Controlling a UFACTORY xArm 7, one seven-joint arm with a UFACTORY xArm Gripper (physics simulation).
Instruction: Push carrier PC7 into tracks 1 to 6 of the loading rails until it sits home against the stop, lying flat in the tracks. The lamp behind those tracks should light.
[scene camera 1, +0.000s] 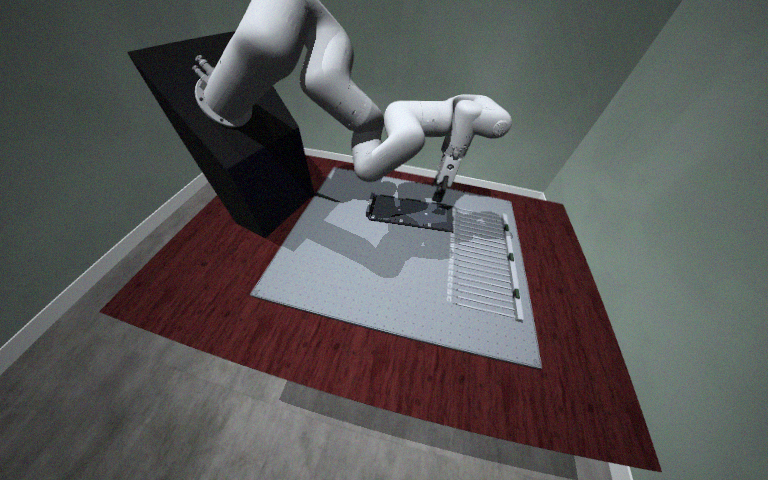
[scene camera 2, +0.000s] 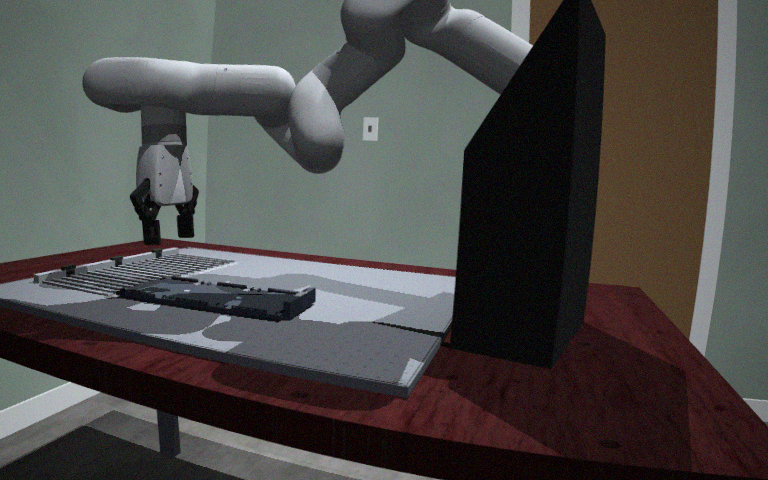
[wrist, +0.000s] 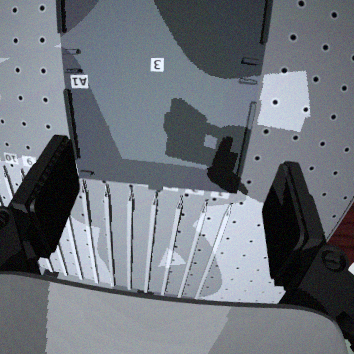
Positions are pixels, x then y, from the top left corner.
Labels:
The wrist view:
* my gripper: 172, 173
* carrier PC7: 162, 100

